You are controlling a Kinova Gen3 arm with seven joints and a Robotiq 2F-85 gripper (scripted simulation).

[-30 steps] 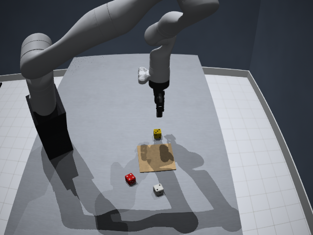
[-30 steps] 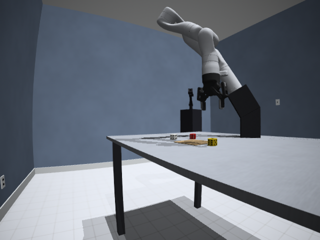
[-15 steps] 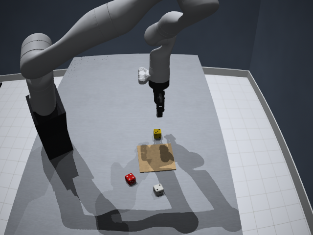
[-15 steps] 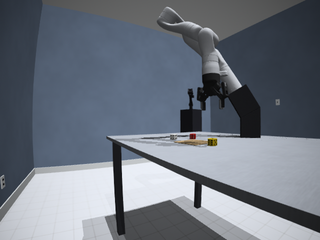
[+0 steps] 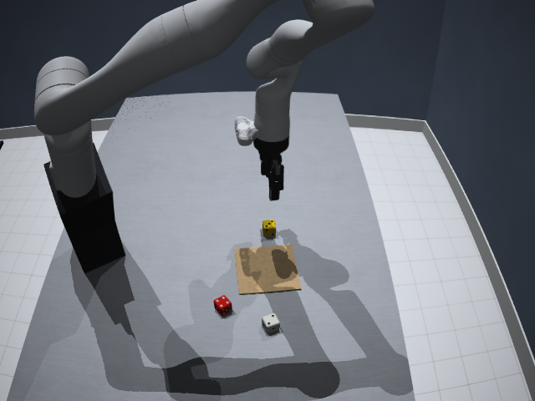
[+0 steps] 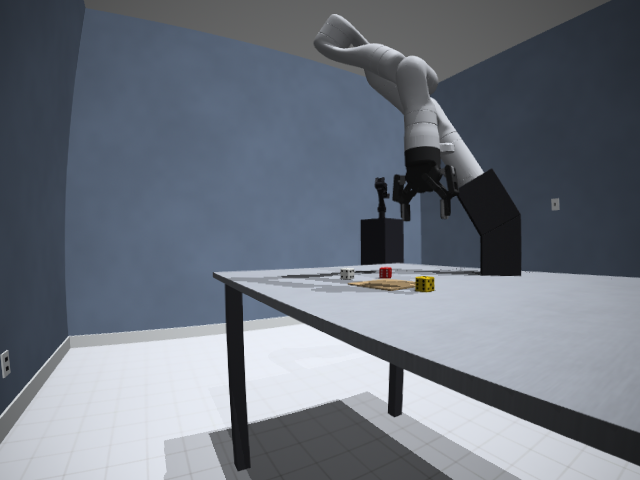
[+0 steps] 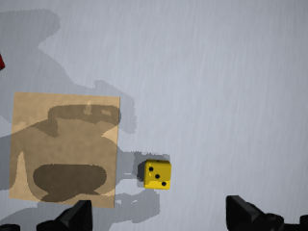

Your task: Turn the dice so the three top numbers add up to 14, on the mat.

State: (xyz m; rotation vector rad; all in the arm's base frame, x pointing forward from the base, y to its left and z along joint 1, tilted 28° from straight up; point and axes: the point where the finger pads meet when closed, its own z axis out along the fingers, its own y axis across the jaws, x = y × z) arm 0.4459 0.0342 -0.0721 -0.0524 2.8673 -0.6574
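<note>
My gripper is now 140 mm above the yellow die. Round my hand: tan mat: 30 mm behind, 120 mm to the right, 150 mm below; then red die: 150 mm behind, 220 mm to the right, 140 mm below; then white die: 60 mm behind, 280 mm to the right, 140 mm below.
</note>
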